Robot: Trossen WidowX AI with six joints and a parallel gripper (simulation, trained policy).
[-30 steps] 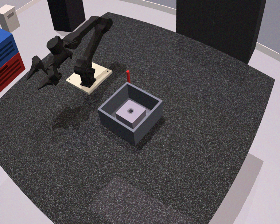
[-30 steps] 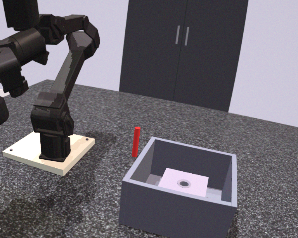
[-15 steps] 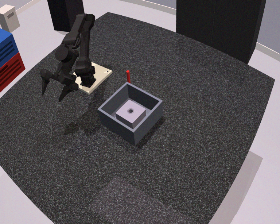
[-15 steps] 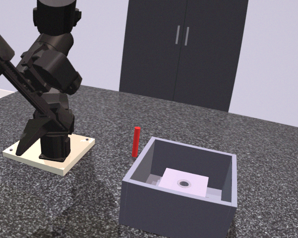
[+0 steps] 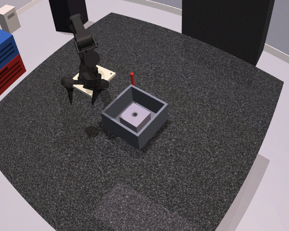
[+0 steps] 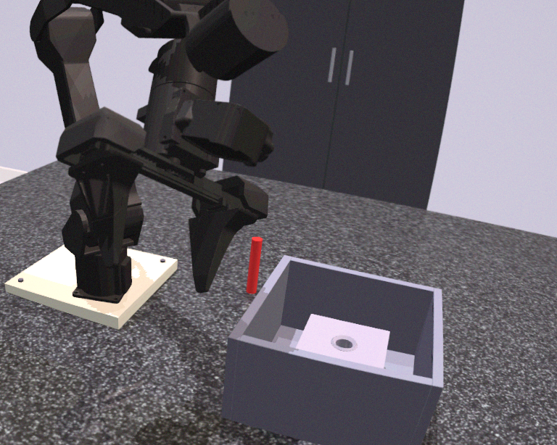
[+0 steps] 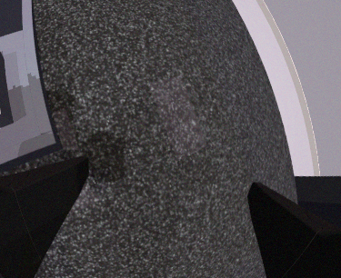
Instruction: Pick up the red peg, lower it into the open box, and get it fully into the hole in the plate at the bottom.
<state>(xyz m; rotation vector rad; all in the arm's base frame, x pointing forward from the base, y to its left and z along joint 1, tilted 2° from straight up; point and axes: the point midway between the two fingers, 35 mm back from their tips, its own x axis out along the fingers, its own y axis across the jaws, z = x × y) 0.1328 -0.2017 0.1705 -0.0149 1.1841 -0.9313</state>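
Now: the red peg 6 cm ahead of my gripper tip, 30 cm to the left of it and 12 cm below it. Round my gripper tip: grey box: 17 cm ahead, 11 cm to the left, 14 cm below.
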